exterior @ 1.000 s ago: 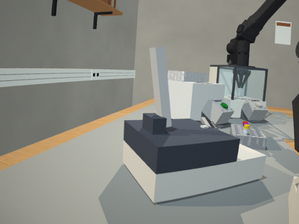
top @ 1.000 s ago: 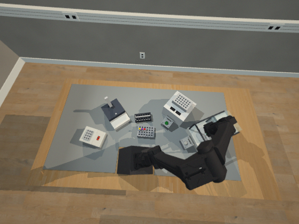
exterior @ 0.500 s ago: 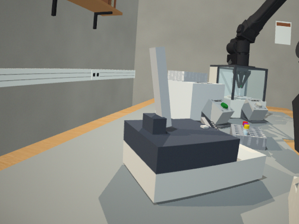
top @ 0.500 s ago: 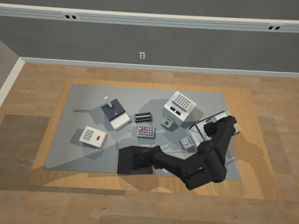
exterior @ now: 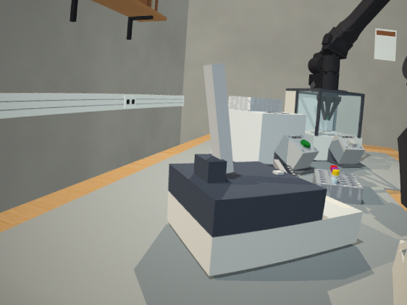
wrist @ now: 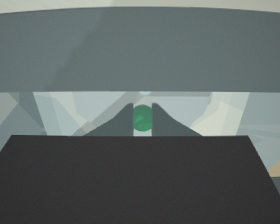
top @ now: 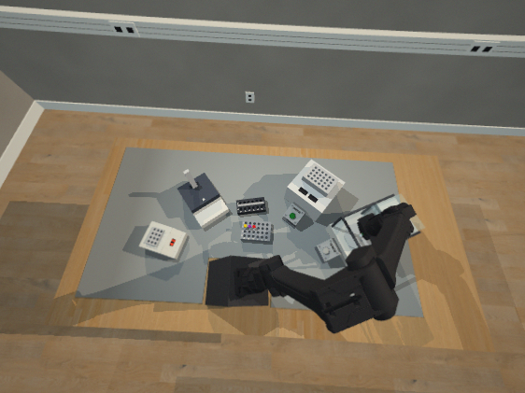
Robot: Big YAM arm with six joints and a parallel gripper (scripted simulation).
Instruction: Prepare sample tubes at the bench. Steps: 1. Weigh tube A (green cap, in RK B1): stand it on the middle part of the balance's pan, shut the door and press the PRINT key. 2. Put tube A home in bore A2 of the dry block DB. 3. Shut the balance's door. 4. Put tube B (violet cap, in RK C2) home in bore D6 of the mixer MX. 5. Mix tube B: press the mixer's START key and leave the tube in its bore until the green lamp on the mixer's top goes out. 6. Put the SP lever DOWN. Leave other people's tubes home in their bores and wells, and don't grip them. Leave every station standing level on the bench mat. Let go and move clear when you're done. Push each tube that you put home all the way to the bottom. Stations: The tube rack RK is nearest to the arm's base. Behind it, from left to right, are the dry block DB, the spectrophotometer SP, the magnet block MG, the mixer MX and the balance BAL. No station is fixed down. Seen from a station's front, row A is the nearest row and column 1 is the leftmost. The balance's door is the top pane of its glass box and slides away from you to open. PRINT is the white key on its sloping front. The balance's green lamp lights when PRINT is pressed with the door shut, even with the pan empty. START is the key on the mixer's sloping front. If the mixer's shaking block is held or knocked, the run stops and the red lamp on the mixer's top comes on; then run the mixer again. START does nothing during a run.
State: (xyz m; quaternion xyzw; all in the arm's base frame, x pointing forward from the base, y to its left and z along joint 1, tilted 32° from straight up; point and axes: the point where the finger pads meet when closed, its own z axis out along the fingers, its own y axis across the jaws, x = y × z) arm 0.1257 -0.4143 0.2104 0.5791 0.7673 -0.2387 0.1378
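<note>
Now: the eight-sided pan 1 cm to the left of my hand and 5 cm below it. Round my hand: print key (4 cm behind, 15 cm to the left, 6 cm below); balance door (3 cm ahead, 8 cm to the right, 8 cm above); mixer block (24 cm ahead, 13 cm to the left, 3 cm above).
</note>
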